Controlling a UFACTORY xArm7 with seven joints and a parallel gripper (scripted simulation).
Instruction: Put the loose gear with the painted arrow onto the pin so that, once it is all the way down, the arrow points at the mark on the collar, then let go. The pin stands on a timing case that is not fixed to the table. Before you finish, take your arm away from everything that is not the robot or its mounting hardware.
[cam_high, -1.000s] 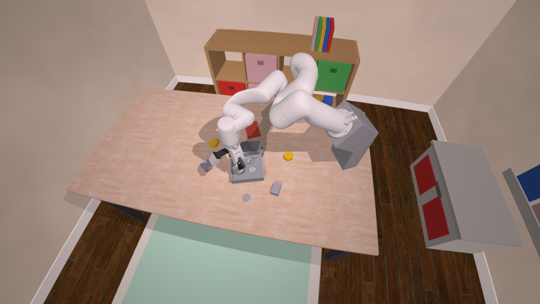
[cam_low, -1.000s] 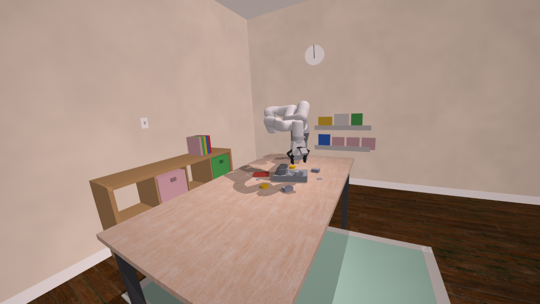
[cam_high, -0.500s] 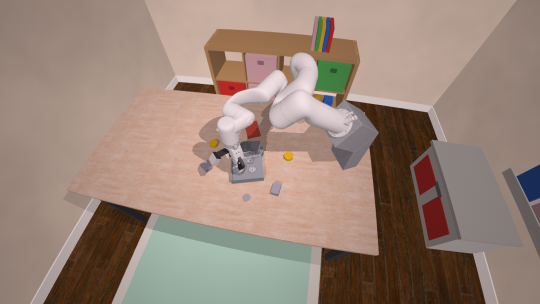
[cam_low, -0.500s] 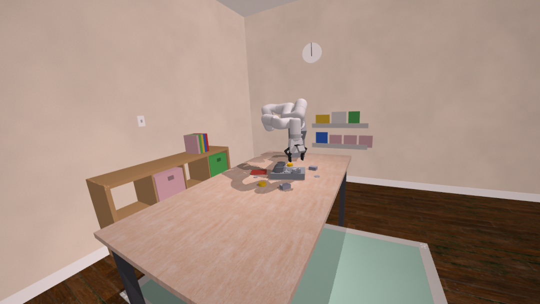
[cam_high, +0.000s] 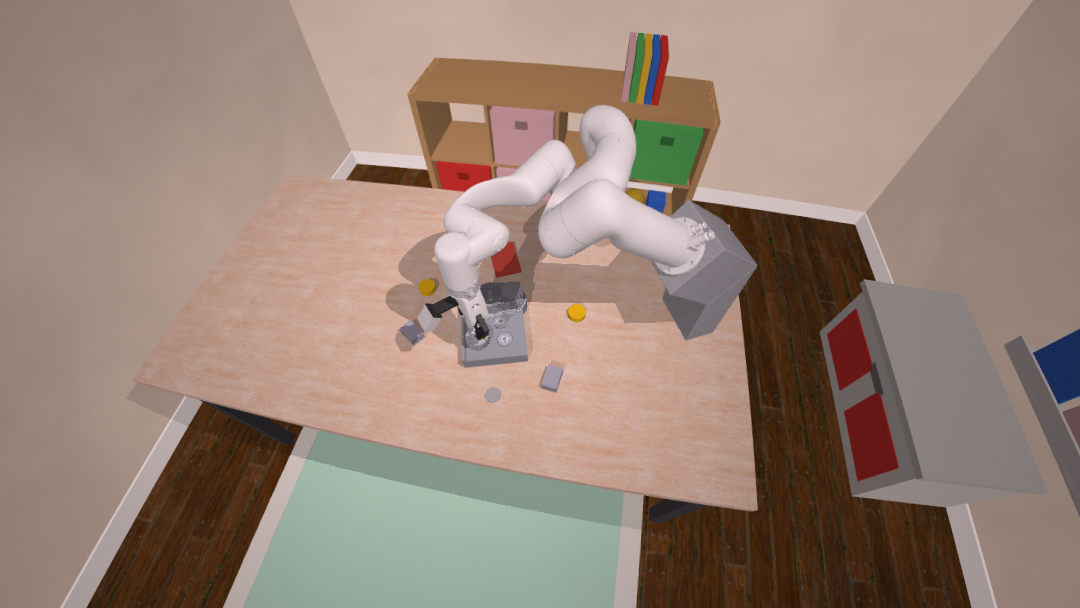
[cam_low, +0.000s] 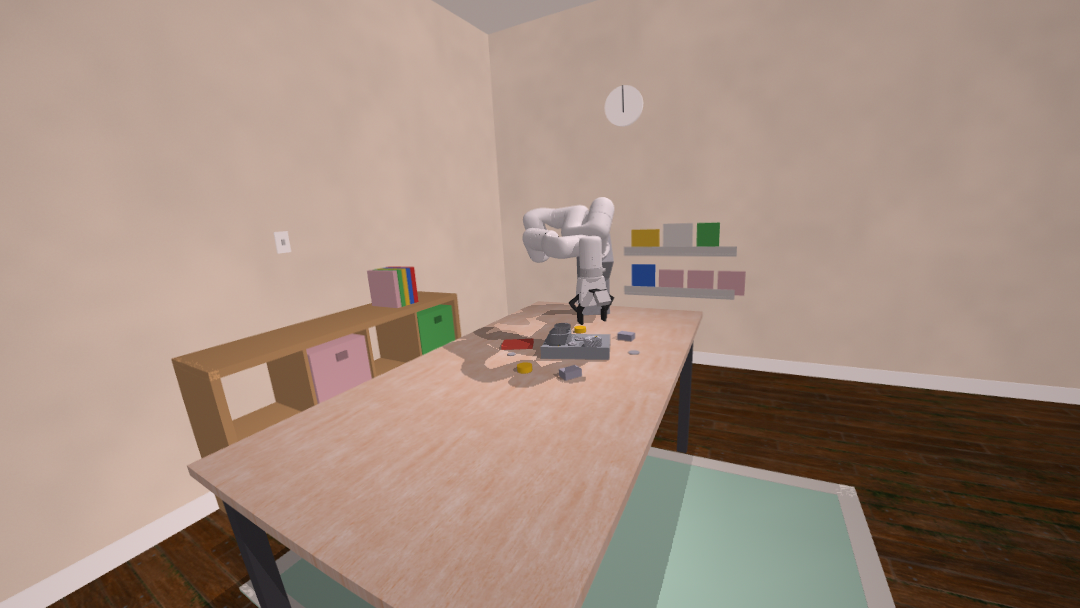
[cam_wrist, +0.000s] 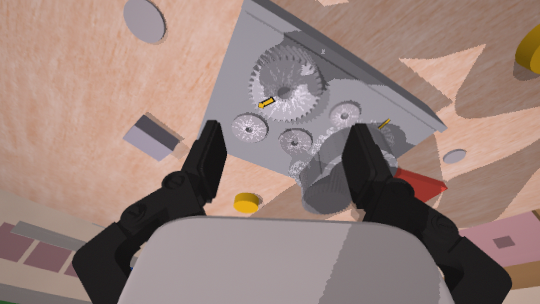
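My gripper is now 80 mm above the grey gear. The rest, counted from my hand: yellow disc (220 mm behind, 180 mm to the right, 120 mm below); red block (50 mm ahead, 310 mm to the right, 130 mm below).
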